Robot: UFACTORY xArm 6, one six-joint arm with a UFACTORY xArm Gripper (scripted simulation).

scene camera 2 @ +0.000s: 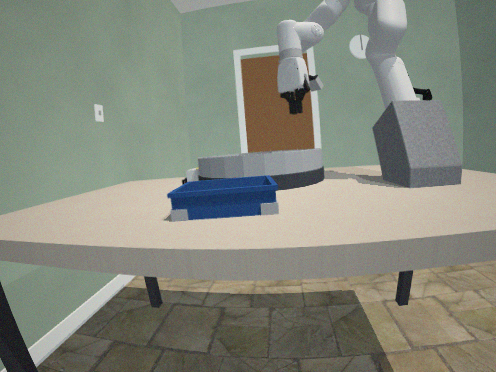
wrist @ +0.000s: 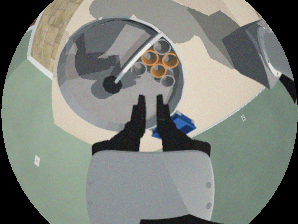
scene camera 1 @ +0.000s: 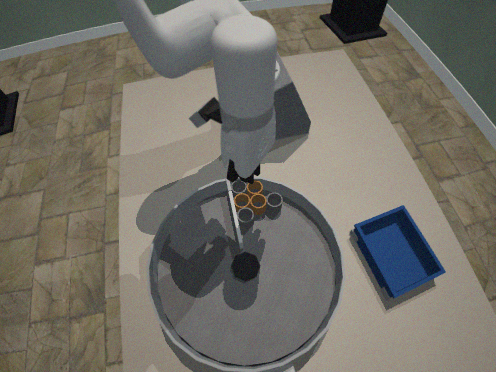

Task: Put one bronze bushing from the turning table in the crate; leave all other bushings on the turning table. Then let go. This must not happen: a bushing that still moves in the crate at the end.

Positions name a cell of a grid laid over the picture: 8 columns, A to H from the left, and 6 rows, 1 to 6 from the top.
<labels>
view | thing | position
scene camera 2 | my gripper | E2
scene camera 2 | blue crate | D4
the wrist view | my gripper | E3
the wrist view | turning table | C2
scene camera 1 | my gripper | E3
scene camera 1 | blue crate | G5
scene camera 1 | turning table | E5
</labels>
